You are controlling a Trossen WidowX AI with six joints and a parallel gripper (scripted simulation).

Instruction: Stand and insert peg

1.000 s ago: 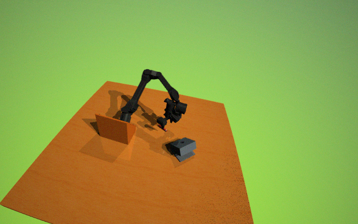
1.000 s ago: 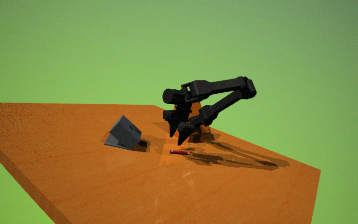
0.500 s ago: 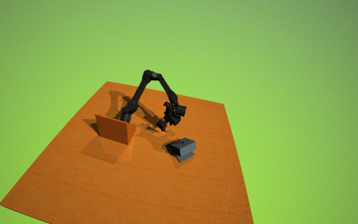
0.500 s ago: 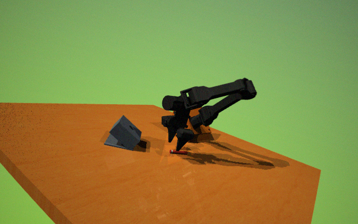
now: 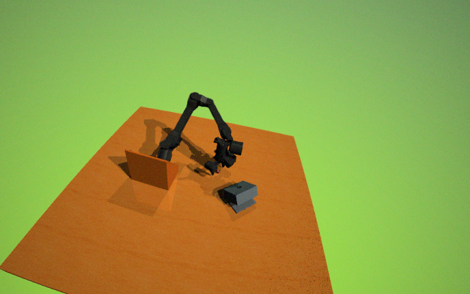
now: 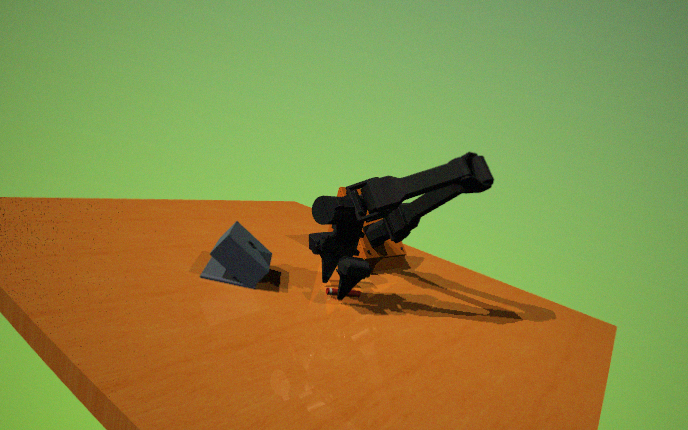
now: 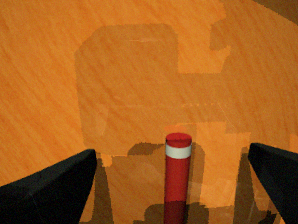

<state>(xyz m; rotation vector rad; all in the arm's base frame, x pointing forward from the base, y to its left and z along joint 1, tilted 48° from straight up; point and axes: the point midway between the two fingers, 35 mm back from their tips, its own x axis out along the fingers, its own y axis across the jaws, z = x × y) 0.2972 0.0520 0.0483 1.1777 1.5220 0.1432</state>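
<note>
Now: the red peg 10 mm behind my gripper tip and 10 mm to the left of it. Also, from my gripper tip: grey sloped panel (120 mm ahead, 170 mm to the right, 40 mm above).
</note>
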